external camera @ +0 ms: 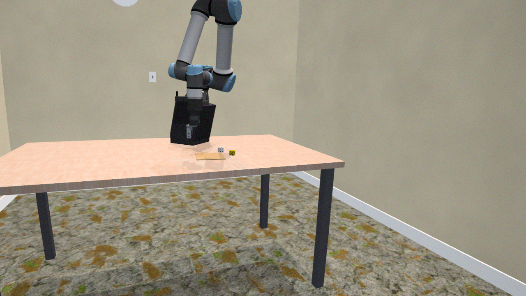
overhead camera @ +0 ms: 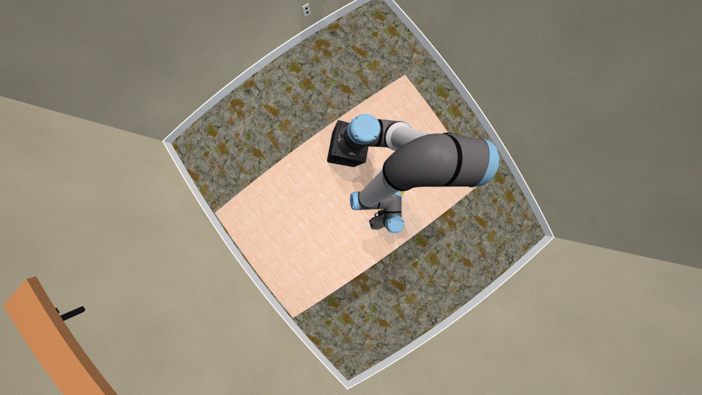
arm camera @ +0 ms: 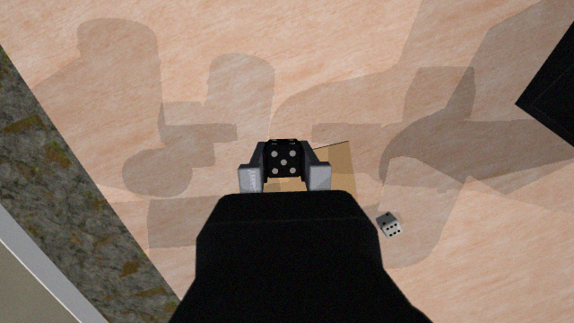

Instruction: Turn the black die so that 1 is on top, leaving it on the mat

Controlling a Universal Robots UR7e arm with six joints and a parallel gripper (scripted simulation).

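My hand is 12 cm above the tan mat and 10 cm to the right of it. Round my hand: white die: 19 cm to the left, 11 cm below, 9 cm behind; then black die: 1 cm below; then yellow die: 22 cm to the left, 11 cm below.
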